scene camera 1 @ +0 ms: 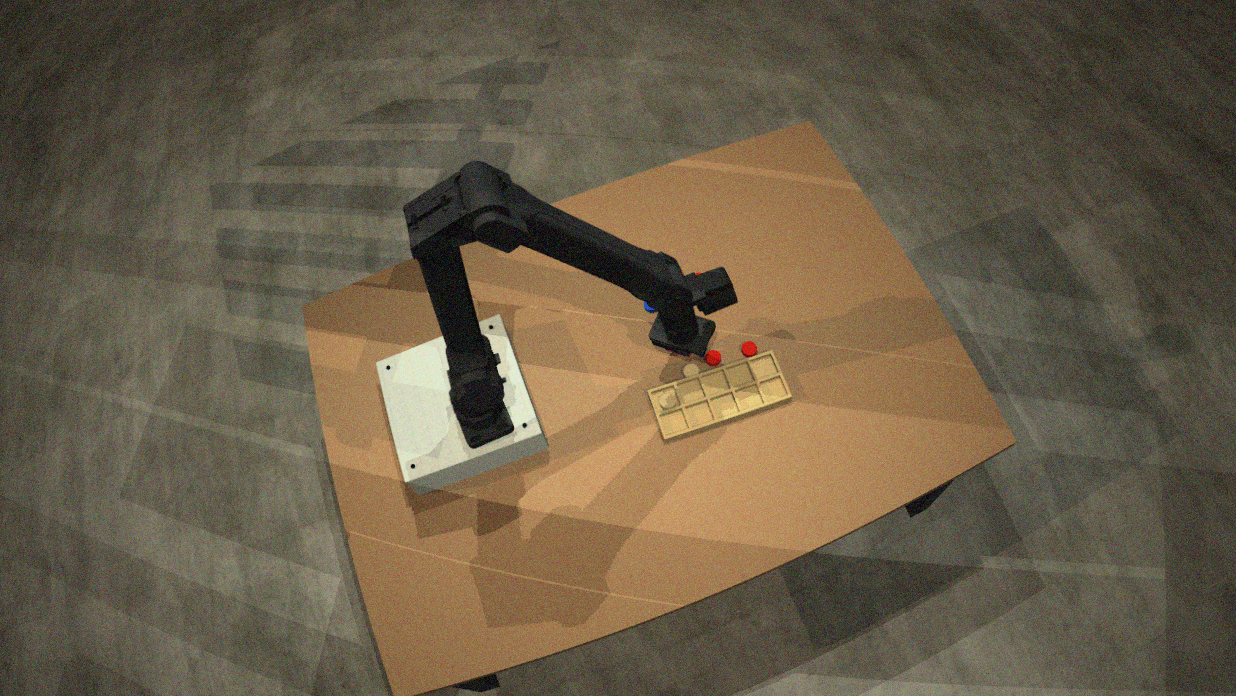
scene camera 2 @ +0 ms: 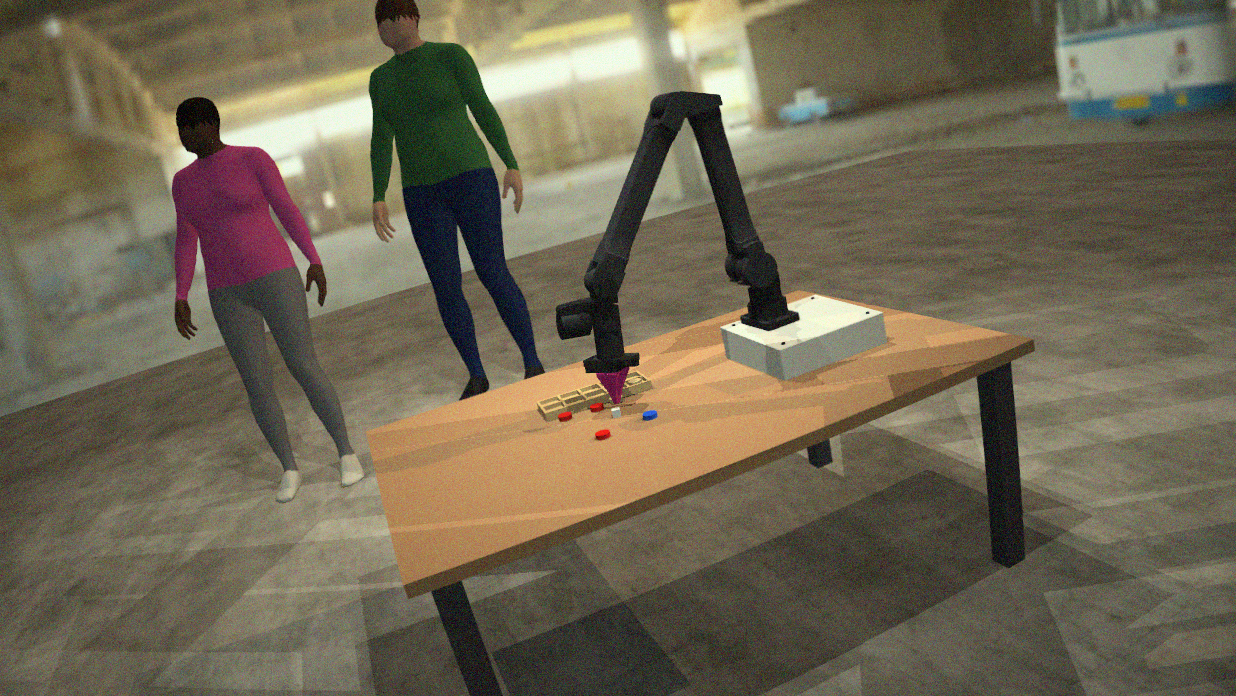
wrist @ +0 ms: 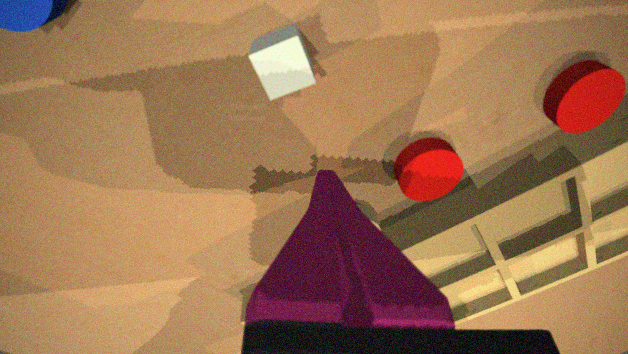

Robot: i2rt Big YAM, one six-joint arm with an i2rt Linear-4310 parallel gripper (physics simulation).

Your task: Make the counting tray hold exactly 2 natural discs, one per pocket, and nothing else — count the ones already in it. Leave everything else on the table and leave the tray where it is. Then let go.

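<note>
The counting tray is a pale yellow grid of pockets; in scene camera 2 the tray is partly behind the gripper. One natural disc lies in its corner pocket nearest the robot base. Another natural disc lies on the table beside the tray's long edge; in the wrist view it is almost wholly hidden behind the fingers. My gripper is shut and empty, its magenta fingertips together above the table, between the white cube and the tray. In scene camera 1 the fingertips are hidden under the wrist.
A red disc lies near the loose natural disc. Another red disc lies along the tray. A third red disc, a blue disc and a white cube lie farther off.
</note>
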